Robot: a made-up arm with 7 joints.
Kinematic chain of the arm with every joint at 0, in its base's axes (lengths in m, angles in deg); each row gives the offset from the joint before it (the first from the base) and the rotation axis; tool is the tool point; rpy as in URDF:
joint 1: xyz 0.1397 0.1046 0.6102 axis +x
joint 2: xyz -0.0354 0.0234 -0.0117 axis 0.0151 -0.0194 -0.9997
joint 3: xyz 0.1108 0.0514 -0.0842 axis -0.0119 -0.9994 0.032
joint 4: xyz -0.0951 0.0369 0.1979 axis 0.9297 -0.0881 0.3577
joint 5: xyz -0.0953 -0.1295 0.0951 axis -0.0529 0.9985 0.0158
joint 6: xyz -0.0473 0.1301 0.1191 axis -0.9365 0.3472 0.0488
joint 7: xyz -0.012 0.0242 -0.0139 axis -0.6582 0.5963 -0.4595
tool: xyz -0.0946 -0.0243 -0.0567 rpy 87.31 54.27 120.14
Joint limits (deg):
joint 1: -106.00..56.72
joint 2: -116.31..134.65
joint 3: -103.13..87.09
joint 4: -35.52..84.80
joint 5: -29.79..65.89
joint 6: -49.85..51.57
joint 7: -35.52..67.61
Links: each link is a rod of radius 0.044 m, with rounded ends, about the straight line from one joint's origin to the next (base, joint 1, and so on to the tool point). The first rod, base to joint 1, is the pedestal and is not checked.
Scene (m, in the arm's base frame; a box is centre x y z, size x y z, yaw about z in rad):
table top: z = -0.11
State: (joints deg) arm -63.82 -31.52 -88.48 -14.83 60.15 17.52 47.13
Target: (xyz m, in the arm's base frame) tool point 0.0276 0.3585 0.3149
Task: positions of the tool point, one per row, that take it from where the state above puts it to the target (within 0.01 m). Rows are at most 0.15 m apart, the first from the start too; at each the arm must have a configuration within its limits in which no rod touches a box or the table.
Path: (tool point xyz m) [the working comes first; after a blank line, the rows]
Joints at the target: -106.00 -26.36 -33.02 -29.75 -2.35 -9.90 -9.32
Straight joint move there: clear.

1: 0.4635 0.4469 0.2414
2: 0.3689 0.4843 0.2655
3: 0.2494 0.4832 0.2812
4: 0.1287 0.4384 0.2953
5: 0.0276 0.3585 0.3149

